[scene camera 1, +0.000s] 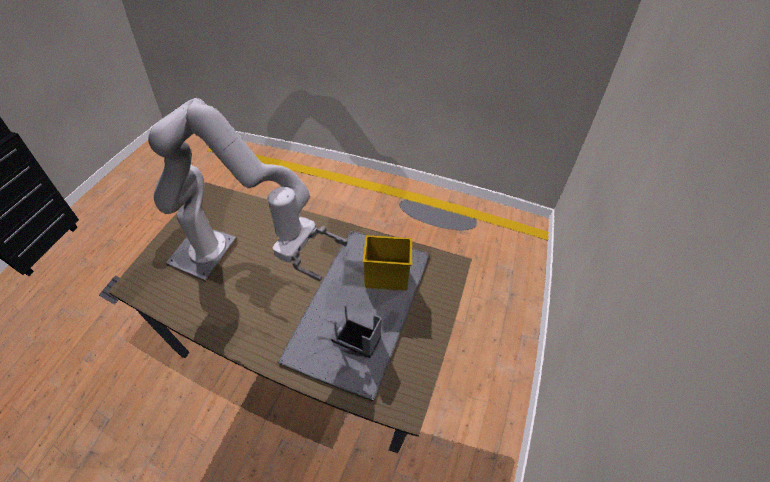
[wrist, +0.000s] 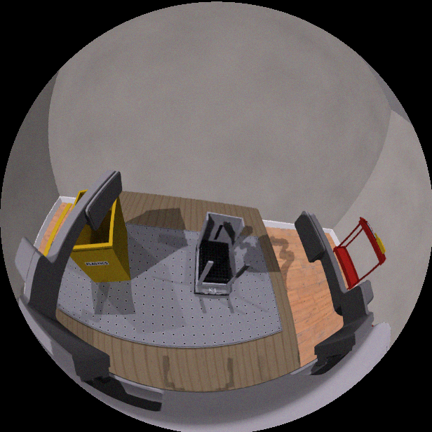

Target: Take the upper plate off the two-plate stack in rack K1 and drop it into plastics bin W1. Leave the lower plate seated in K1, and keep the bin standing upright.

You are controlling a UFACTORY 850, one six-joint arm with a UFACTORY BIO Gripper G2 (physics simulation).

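With the gripper (scene camera 1: 334, 260), which the wrist view (wrist: 218, 196) shows too, the scene has a yellow plastics bin W1 (scene camera 1: 387, 260), and the wrist view (wrist: 102, 254) shows the yellow plastics bin W1 as well. A black gridded plate (wrist: 219, 272) is also there.
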